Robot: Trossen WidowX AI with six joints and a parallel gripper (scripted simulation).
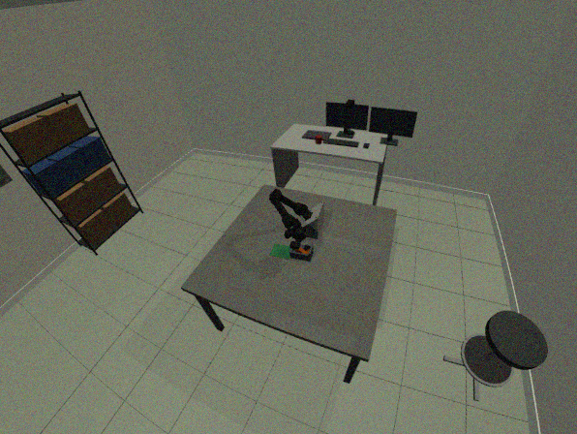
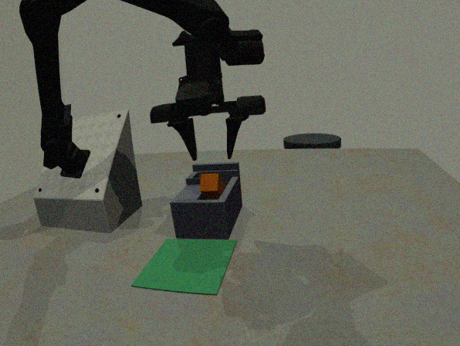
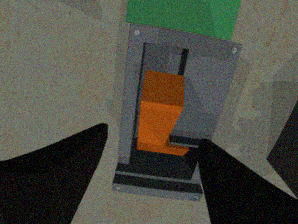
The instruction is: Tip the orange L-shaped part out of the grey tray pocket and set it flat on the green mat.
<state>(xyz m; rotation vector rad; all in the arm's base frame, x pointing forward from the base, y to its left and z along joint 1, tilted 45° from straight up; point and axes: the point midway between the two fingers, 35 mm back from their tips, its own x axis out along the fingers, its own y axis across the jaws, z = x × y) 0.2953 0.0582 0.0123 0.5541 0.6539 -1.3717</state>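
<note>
Right now my gripper tip is 2 cm past the orange L-shaped part, 3 cm to the right of it and 7 cm above it. The rest, counted from my gripper tip: green mat (14 cm to the right, 13 cm below).
</note>
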